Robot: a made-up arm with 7 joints.
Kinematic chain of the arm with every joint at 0, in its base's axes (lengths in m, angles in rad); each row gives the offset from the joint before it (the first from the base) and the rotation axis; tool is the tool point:
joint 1: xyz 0 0 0 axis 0 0.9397 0.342
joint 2: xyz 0 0 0 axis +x
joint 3: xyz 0 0 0 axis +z
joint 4: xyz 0.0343 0 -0.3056 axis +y
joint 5: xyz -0.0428 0 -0.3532 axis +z
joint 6: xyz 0 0 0 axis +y
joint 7: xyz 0 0 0 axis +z
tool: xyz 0 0 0
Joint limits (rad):
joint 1: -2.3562..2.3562
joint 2: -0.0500..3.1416
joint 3: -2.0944..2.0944
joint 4: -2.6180..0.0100
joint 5: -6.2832..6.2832
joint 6: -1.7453..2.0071
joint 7: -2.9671..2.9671
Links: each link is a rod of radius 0.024 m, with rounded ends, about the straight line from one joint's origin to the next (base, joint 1, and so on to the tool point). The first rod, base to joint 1, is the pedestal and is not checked.
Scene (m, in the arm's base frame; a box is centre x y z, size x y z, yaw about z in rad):
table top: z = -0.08
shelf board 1: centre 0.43 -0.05 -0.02 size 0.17 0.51 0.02 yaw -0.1
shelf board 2: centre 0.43 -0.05 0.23 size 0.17 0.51 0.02 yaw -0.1
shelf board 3: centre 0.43 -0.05 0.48 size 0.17 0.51 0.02 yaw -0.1
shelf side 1: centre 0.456 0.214 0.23 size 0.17 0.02 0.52 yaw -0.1
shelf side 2: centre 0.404 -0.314 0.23 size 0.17 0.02 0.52 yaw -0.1
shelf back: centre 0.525 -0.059 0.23 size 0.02 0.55 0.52 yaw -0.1
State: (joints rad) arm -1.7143 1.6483 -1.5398 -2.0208 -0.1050 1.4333 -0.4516
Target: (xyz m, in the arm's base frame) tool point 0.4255 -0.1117 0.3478
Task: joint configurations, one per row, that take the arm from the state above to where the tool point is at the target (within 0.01 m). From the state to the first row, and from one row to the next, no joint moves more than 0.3 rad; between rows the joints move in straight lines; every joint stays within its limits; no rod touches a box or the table.
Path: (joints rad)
1: -1.7311 1.8650 -1.5245 -2.2526 -0.1050 1.4333 -0.4516
2: -1.7479 2.0817 -1.5092 -2.4844 -0.1050 1.4333 -0.4516
3: -1.5585 2.1885 -1.2481 -2.4126 -0.1050 1.4333 -0.4516
4: -1.3690 2.2954 -0.9871 -2.3408 -0.1050 1.4333 -0.4516
5: -1.1796 2.4022 -0.7260 -2.2690 -0.1050 1.4333 -0.4516
6: -0.9901 2.5090 -0.4650 -2.1972 -0.1050 1.4333 -0.4516
7: -0.8007 2.6158 -0.2039 -2.1254 -0.1050 1.4333 -0.4516
8: -0.6112 2.7226 0.0571 -2.0537 -0.1050 1.4333 -0.4516
9: -0.4218 2.8295 0.3182 -1.9819 -0.1050 1.4333 -0.4516
10: -0.2144 2.9335 0.3393 -1.7754 -0.1050 1.4333 -0.4516
11: -0.0070 3.0376 0.3605 -1.5689 -0.1050 1.4333 -0.4516
12: 0.2004 3.1416 0.3816 -1.3625 -0.1050 1.4333 -0.4516

